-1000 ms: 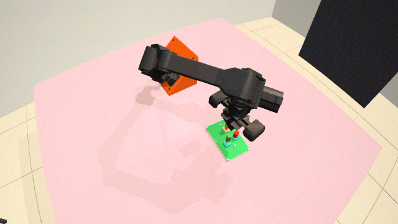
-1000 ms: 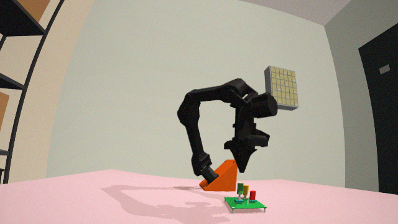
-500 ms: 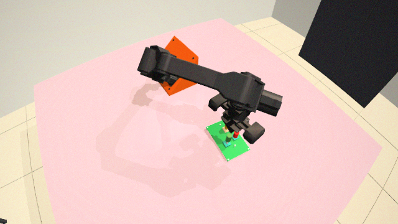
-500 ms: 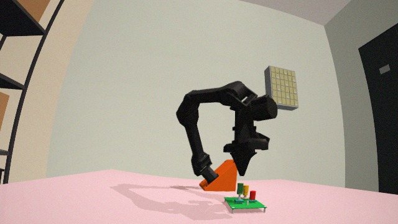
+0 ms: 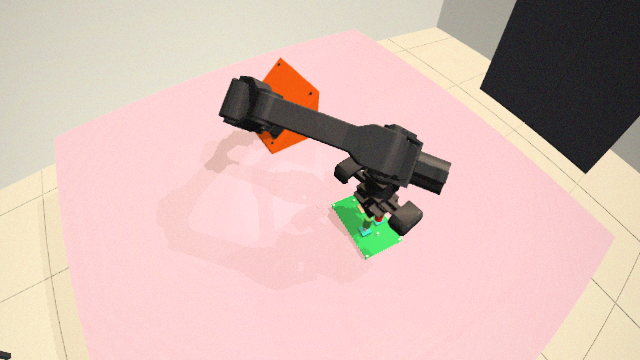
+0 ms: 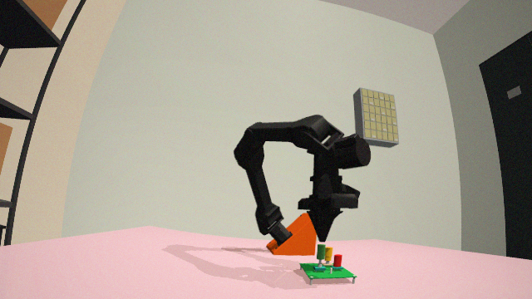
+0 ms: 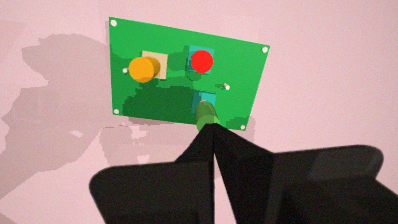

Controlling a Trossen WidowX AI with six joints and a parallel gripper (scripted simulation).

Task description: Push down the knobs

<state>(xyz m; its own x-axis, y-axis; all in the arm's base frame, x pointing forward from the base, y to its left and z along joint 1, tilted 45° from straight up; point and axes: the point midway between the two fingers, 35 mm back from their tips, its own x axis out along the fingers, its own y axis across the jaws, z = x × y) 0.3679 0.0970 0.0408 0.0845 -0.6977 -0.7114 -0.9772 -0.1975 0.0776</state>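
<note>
Now: the green knob 30 mm below my gripper tip. Also, from my gripper tip: yellow knob (50 mm behind, 30 mm to the left, 40 mm below).
</note>
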